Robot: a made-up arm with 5 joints.
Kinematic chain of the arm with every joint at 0, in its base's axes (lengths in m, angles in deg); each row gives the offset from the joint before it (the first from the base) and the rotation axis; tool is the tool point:
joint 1: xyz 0 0 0.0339 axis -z
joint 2: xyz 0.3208 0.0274 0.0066 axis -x
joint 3: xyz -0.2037 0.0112 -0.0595 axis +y
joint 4: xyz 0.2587 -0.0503 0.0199 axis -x
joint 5: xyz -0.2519 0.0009 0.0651 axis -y
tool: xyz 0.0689 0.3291 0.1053
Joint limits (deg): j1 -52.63..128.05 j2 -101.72..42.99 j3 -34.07..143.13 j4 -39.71..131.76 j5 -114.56..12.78
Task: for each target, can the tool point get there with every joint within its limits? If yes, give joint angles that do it. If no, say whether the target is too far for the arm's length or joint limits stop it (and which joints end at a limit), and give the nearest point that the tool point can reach.
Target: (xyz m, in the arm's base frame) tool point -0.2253 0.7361 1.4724
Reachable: no: too far | nearest point -0.0573 0.3071 0.3689 | short by 1.196 m
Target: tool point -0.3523 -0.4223 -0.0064
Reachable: no: joint limits stop it (at a limit: joint 2, joint 3, joint 4) | nearest point -0.3006 -0.3603 -0.0099 | short by 0.081 m
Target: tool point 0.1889 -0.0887 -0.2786
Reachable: yes | joints 84.54 31.57 89.39 17.43 -54.63
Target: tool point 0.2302 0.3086 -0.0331
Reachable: yes | joints 21.68 -21.67 82.36 20.74 -56.34
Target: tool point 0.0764 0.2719 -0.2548
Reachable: yes | joints -36.10 31.75 88.43 -13.60 -85.72
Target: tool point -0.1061 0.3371 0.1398
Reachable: yes | joints -20.61 -54.93 80.90 36.83 -53.60
